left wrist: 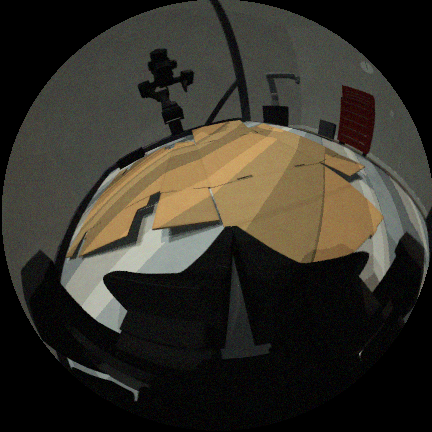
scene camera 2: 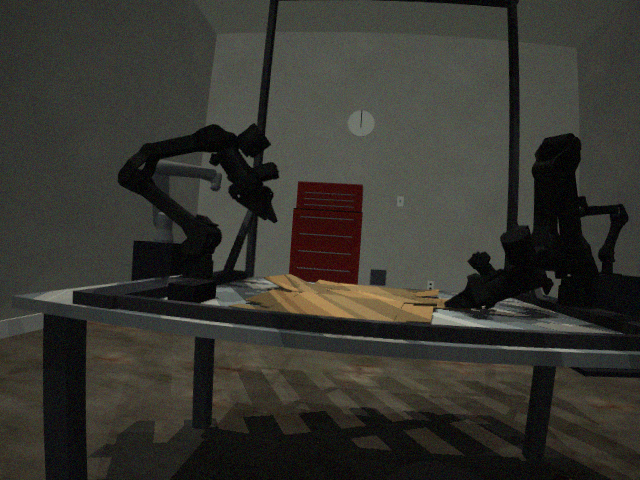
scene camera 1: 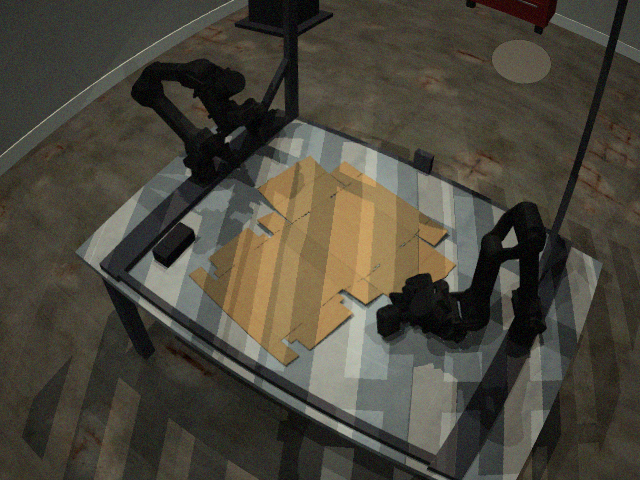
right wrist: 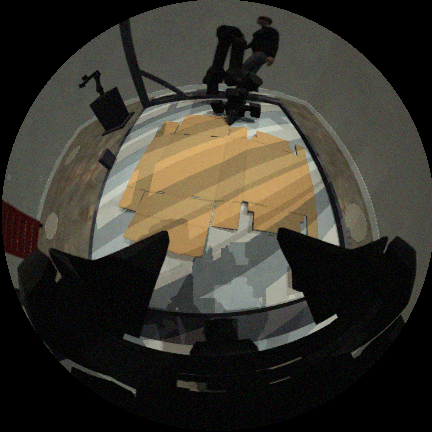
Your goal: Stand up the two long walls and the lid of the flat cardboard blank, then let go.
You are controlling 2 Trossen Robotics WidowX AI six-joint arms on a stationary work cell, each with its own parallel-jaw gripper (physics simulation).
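Frame: origin at the left arm's base, x ahead, y left, z up, level; centimetres.
Seen in the pictures: left gripper, fingertip midpoint: [left wrist: 230, 231] [scene camera 2: 444, 305] [scene camera 1: 390, 294] [right wrist: 229, 123]; right gripper, fingertip midpoint: [left wrist: 171, 94] [scene camera 2: 271, 220] [scene camera 1: 251, 156] [right wrist: 224, 234]; left arm's base at its link origin: [scene camera 2: 574, 305] [scene camera 1: 522, 334] [right wrist: 212, 92]; right arm's base at its link origin: [left wrist: 177, 133] [scene camera 2: 196, 277] [scene camera 1: 203, 177] [right wrist: 221, 331].
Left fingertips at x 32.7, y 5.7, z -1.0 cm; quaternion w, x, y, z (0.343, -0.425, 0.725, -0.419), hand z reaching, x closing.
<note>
Pixels of each thing's top centre, then the offset from my left fingertips to it. "*": a spot on its surface instead.
- left end at a spot on its surface: [scene camera 2: 281, 281] * dx +38.7, dy -12.7, dz +1.3 cm
- small flap at a spot on its surface: [left wrist: 187, 207] * dx +4.5, dy +2.2, dz +0.2 cm
- black block at its top centre: [scene camera 2: 193, 281] [scene camera 1: 172, 239] [left wrist: 128, 153] dx +49.4, dy +16.5, dz +2.6 cm
- small dark block at its top centre: [scene camera 1: 424, 153] [scene camera 2: 378, 269] [left wrist: 327, 121] [right wrist: 102, 153] dx +13.1, dy -42.5, dz +4.8 cm
The brown cardboard blank [scene camera 1: 330, 222] [scene camera 2: 351, 304] [left wrist: 260, 190] [right wrist: 200, 170] lies spread out on the table, turned at an angle to its edges. Its walls and lid lie almost flat; a panel at the left end [scene camera 2: 281, 281] tilts up slightly in scene camera 2. My left gripper [scene camera 1: 391, 295] [scene camera 2: 447, 305] [left wrist: 230, 231] is shut and empty, low at the blank's right edge, beside a small flap [left wrist: 187, 207]. Whether its tips touch the cardboard I cannot tell. My right gripper [scene camera 2: 273, 219] [right wrist: 224, 234] is open and empty, raised above the table's left side, away from the blank.
A black block [scene camera 1: 174, 243] [scene camera 2: 191, 290] sits on the table left of the blank. A small dark block [scene camera 1: 423, 161] stands at the far edge. Dark frame rails [scene camera 1: 155, 227] border the table, with upright posts [scene camera 1: 291, 67] at the back.
</note>
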